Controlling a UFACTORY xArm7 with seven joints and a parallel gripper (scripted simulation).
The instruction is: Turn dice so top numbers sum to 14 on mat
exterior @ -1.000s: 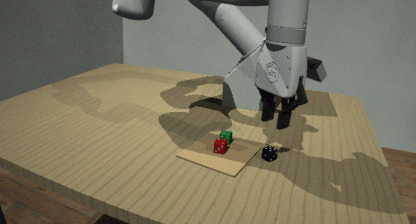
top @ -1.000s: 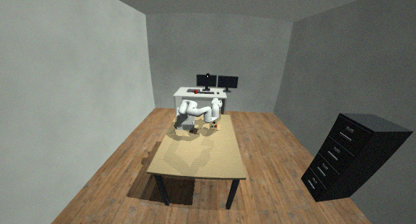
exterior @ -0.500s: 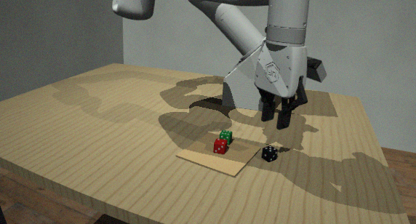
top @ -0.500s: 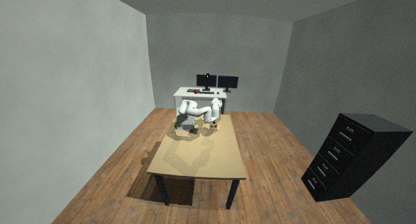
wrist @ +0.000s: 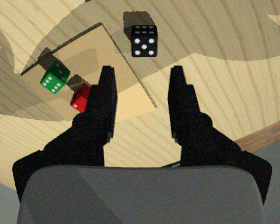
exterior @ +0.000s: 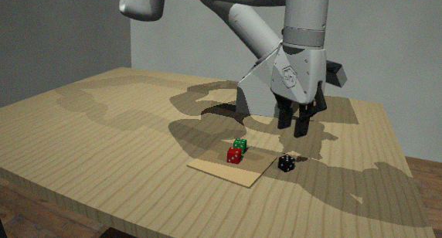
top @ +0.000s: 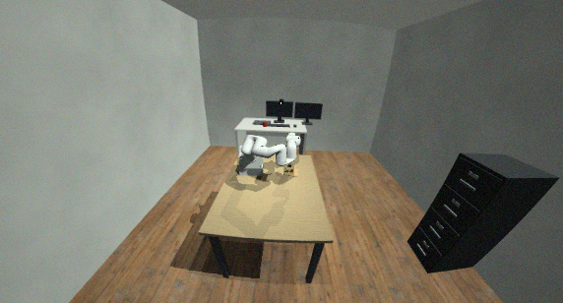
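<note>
My gripper is now 90 mm above the black die. From my hand the other things lie so: red die: 110 mm to the right, 80 mm below, 10 mm ahead; then green die: 110 mm to the right, 80 mm below, 40 mm behind; then tan mat: 110 mm to the right, 100 mm below, 10 mm ahead.
</note>
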